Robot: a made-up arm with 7 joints.
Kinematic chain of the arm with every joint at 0, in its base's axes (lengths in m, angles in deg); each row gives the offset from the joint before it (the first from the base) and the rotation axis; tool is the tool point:
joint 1: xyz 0 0 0 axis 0 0.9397 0.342
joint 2: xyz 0 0 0 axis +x
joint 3: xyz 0 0 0 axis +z
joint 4: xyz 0.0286 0 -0.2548 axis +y
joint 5: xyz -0.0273 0 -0.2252 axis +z
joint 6: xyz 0 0 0 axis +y
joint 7: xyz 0 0 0 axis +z
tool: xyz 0 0 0
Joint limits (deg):
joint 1: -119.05..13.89
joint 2: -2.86..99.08
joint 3: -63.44..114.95
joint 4: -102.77..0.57
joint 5: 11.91..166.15
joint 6: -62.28..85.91
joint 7: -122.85..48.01
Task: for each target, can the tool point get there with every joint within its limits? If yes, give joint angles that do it. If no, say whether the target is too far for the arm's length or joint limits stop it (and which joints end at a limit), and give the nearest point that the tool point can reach.
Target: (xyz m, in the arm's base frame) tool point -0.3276 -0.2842 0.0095
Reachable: no: joint limits stop it (at a limit: joint 1, joint 2, joint 4) | nearest point 0.0433 -0.3285 0.0923 | short by 0.383 m
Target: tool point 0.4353 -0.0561 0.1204
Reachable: yes | joints -85.34 5.83 28.93 -52.66 93.20 49.90 -77.69
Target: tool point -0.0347 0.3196 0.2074
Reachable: yes | joints -87.25 76.18 70.66 -88.79 39.30 -38.72 -7.05
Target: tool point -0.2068 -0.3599 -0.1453
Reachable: no: joint limits stop it (at a limit: joint 1, joint 2, joint 3, joint 4) | nearest point 0.0542 -0.3363 0.0480 | short by 0.326 m
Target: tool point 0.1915 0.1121 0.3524
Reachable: yes | joints -106.25 48.73 17.17 -74.40 142.09 29.64 -16.98
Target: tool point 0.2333 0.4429 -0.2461
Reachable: no: too far | nearest point 0.2021 0.3837 -0.2132 | short by 0.075 m
